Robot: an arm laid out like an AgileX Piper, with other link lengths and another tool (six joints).
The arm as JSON. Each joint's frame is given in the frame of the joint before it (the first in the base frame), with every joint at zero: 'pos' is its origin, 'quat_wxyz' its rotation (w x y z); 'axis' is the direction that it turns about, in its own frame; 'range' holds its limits. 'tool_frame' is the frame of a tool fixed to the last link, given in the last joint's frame.
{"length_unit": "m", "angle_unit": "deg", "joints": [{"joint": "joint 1", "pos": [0.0, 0.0, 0.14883], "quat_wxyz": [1.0, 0.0, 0.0, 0.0], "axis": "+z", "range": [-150.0, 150.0]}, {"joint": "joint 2", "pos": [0.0, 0.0, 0.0], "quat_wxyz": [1.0, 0.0, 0.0, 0.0], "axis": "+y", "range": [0.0, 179.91]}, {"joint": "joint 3", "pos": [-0.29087, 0.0, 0.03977], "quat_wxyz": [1.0, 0.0, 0.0, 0.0], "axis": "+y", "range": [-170.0, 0.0]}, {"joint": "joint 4", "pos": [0.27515, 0.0, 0.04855], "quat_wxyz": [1.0, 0.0, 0.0, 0.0], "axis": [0.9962, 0.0, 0.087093], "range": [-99.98, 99.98]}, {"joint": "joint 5", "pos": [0.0, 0.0, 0.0], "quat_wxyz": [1.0, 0.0, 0.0, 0.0], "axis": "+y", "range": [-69.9, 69.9]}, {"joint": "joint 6", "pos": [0.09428, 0.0, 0.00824], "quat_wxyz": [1.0, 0.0, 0.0, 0.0], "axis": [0.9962, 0.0, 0.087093], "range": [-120.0, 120.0]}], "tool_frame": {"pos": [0.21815, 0.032, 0.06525], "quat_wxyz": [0.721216, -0.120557, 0.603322, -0.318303]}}
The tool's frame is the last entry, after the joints.
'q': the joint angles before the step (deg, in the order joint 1, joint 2, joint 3, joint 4, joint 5, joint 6). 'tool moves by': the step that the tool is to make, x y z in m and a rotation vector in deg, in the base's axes. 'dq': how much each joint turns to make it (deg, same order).
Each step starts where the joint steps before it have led.
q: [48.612, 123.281, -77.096, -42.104, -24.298, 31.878]
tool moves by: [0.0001, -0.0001, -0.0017, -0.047, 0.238, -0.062]
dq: [-0.003, 0.139, 0.008, -0.005, -0.002, 0.169]
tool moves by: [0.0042, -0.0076, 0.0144, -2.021, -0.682, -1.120]
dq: [0.009, -3.241, -0.013, -4.548, 4.523, 4.147]
